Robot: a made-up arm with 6 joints.
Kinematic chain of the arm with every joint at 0, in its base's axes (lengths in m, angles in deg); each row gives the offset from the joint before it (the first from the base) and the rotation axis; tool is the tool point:
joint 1: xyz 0 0 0.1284 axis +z
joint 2: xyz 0 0 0 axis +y
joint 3: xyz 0 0 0.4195 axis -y
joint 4: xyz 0 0 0 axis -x
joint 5: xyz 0.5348 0 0 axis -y
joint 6: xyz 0 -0.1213 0 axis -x
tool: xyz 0 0 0
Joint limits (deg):
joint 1: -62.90..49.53
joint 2: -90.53..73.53
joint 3: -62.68..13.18
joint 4: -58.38..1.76
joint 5: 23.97..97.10
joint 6: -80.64..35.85
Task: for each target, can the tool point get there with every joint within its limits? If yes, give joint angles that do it. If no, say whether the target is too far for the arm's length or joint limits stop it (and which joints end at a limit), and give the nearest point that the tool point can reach.
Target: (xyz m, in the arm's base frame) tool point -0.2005 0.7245 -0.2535
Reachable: no: joint limits stop it (at a limit: joint 1, joint 4) | nearest point 0.3216 0.2790 -0.2535 | short by 0.686 m
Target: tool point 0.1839 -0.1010 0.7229
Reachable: yes | joints 5.39 -42.07 -7.08 -13.72 88.20 -50.33
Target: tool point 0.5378 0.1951 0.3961
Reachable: yes | joints 30.69 6.20 -3.77 -28.39 56.78 -40.89
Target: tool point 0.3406 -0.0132 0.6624
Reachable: yes | joints 16.52 -26.95 -4.05 -25.44 72.60 19.10
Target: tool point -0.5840 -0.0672 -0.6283
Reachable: no: joint limits stop it (at a limit: joint 1, joint 2) | nearest point -0.0638 -0.1417 -0.1918 | short by 0.683 m
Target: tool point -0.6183 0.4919 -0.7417
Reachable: no: too far | nearest point -0.1039 -0.0536 -0.1070 | short by 0.982 m
